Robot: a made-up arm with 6 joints. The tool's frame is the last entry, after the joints.
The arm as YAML. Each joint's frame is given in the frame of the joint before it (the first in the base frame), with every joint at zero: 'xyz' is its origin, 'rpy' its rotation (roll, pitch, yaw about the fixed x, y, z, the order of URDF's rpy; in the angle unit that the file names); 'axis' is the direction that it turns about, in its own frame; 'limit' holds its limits. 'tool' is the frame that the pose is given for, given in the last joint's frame.
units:
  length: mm
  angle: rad
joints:
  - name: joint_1
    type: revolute
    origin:
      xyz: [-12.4, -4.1, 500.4]
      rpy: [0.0, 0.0, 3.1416]
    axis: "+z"
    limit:
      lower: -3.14
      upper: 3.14
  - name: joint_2
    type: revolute
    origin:
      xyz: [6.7, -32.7, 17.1]
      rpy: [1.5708, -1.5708, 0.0]
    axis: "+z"
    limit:
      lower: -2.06
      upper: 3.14
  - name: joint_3
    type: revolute
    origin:
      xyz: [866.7, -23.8, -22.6]
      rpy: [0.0, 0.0, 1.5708]
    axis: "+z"
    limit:
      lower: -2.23
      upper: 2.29
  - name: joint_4
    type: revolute
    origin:
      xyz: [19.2, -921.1, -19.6]
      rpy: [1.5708, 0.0, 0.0]
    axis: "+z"
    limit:
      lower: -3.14
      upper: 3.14
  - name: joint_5
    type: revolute
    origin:
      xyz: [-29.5, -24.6, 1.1]
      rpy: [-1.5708, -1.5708, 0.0]
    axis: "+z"
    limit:
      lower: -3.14
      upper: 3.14
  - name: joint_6
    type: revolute
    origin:
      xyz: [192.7, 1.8, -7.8]
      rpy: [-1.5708, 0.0, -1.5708]
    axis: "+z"
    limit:
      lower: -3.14
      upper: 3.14
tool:
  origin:
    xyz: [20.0, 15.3, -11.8]
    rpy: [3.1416, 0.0, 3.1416]
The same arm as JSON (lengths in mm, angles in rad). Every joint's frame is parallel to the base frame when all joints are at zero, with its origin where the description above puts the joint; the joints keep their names.
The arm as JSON. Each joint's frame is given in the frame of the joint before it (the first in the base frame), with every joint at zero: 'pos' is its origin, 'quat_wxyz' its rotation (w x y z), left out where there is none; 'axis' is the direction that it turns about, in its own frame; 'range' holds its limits. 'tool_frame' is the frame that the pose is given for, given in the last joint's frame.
{"length_unit": "mm", "angle_unit": "rad", "joints": [
  {"joint": "joint_1", "pos": [-12.4, -4.1, 500.4], "axis": [0.0, 0.0, 1.0], "range": [-3.14, 3.14]},
  {"joint": "joint_2", "pos": [-6.7, 32.7, 17.1], "axis": [0.0, 1.0, 0.0], "range": [-2.06, 3.14]},
  {"joint": "joint_3", "pos": [-23.8, -22.6, 866.7], "axis": [0.0, 1.0, 0.0], "range": [-2.23, 2.29]},
  {"joint": "joint_4", "pos": [19.2, -19.6, 921.1], "axis": [0.0, 0.0, 1.0], "range": [-3.14, 3.14]},
  {"joint": "joint_5", "pos": [-29.5, -24.6, 1.1], "axis": [0.0, 1.0, 0.0], "range": [-3.14, 3.14]},
  {"joint": "joint_6", "pos": [1.8, -7.8, 192.7], "axis": [0.0, 0.0, 1.0], "range": [-3.14, 3.14]}
], "tool_frame": {"pos": [-20.0, -15.3, -11.8], "quat_wxyz": [0.000007, -1.0, -0.000007, 0.0]}}

